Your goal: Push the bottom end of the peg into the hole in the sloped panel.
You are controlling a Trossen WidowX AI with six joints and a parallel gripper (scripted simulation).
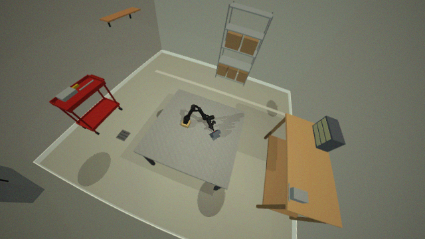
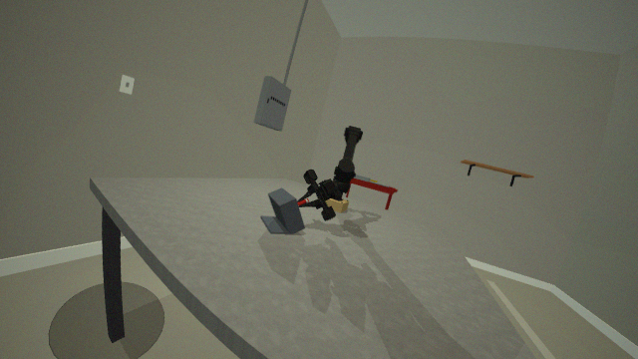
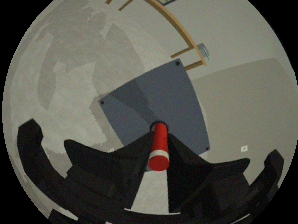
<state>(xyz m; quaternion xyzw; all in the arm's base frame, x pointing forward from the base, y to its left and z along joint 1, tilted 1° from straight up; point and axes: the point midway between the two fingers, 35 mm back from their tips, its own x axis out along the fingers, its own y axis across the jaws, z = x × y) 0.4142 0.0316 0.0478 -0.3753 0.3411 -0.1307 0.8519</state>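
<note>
Now: the red round peg 1 cm behind my gripper tip, 1 cm to the left of it and 1 cm above it. The rest, counted from my gripper tip: grey sloped panel 3 cm ahead, 2 cm to the right, 2 cm below.
</note>
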